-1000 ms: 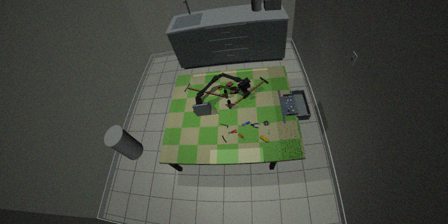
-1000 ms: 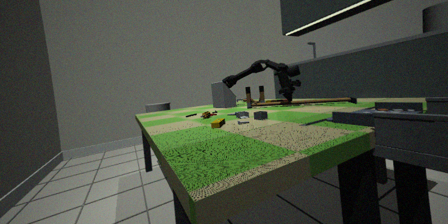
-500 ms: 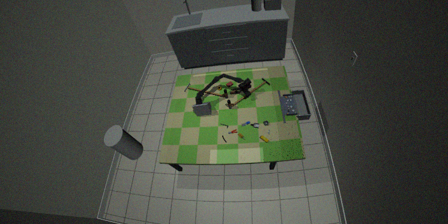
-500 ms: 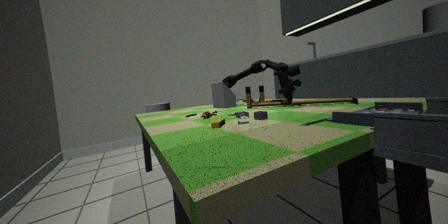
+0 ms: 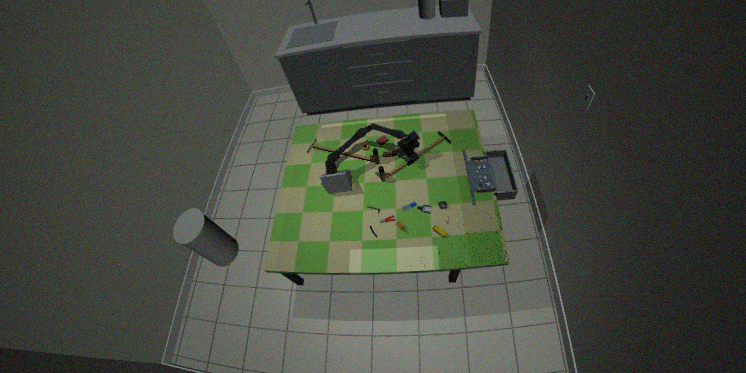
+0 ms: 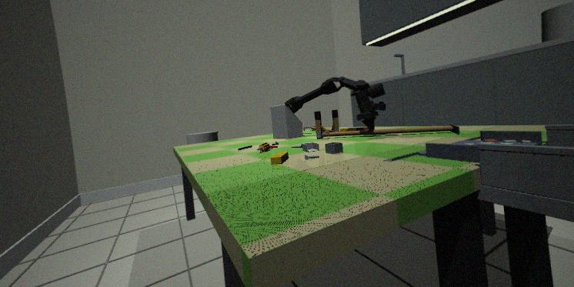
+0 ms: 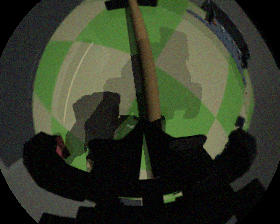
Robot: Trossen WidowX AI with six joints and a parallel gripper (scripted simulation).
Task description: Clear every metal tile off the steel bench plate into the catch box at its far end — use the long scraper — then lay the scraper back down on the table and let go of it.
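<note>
Right now the long scraper is 20 mm ahead of my gripper tip, 10 mm to the right of it and 50 mm above it. Round my gripper tip: yellow ring: 330 mm behind, 170 mm to the left, 10 mm below; blue piece: 80 mm behind, 390 mm to the right, 10 mm below; red block: 190 mm behind, 210 mm to the left, 10 mm below.
</note>
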